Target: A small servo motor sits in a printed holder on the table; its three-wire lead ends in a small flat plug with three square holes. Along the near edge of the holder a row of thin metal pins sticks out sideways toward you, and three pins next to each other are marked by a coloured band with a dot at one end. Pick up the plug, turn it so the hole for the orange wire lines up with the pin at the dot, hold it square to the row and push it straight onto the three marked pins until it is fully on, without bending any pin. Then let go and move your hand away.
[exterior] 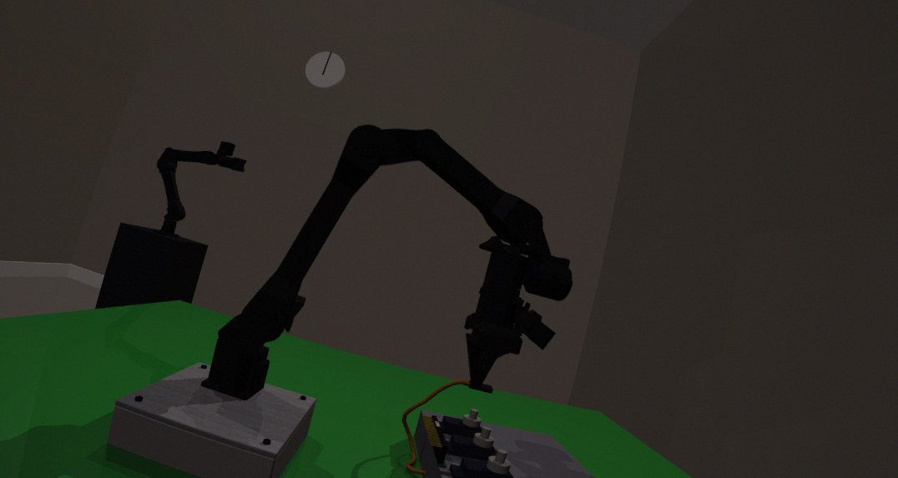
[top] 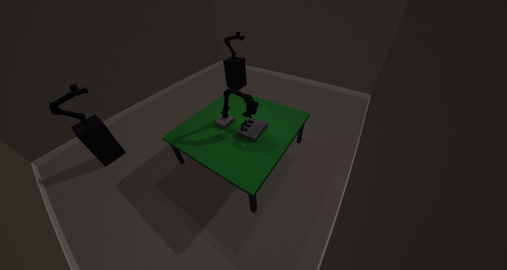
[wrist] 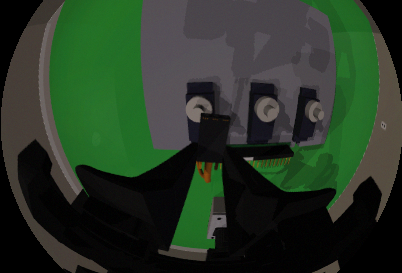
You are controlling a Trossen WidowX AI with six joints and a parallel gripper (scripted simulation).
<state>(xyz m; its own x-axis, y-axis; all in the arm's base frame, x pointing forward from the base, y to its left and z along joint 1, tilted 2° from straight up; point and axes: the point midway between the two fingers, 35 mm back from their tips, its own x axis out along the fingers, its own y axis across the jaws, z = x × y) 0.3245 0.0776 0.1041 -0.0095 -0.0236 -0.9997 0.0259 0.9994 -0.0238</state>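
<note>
The red dot lies 5 cm below my gripper tip, 5 cm behind it and 4 cm to the right of it. The rest, counted from my gripper tip: grey holder plate 11 cm ahead, 10 cm below, 5 cm to the right; pale band 5 cm to the right, 5 cm below, 4 cm behind.
</note>
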